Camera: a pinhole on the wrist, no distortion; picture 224 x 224 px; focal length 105.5 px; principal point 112.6 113.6 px. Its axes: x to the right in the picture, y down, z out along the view. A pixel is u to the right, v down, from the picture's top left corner.
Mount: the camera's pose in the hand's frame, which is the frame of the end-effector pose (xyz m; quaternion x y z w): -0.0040 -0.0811 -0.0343 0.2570 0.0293 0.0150 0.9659
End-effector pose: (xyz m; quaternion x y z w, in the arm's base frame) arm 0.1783 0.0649 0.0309 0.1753 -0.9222 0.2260 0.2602
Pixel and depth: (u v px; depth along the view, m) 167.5 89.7 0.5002
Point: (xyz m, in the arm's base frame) -0.0030 -0.5100 0.0766
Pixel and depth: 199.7 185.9 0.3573
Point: -0.2094 -0.2206 -0.0768
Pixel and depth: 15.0 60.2 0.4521
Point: 0.6152 -0.4258 -0.2179
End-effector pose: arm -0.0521 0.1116 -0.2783 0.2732 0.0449 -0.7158 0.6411
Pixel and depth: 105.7 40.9 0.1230
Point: -0.2657 0.1392 -0.3129
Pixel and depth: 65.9 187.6 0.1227
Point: -0.1554 0.1210 -0.1757
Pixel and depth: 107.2 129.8 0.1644
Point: -0.2253 0.0879 -0.2152
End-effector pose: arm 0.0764 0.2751 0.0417 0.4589 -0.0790 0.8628 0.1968
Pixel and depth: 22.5 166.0 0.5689
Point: 0.8363 0.0827 0.0128
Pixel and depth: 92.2 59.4 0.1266
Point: 0.2027 0.4391 0.0419
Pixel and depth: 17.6 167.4 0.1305
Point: 0.2613 0.2923 0.0105
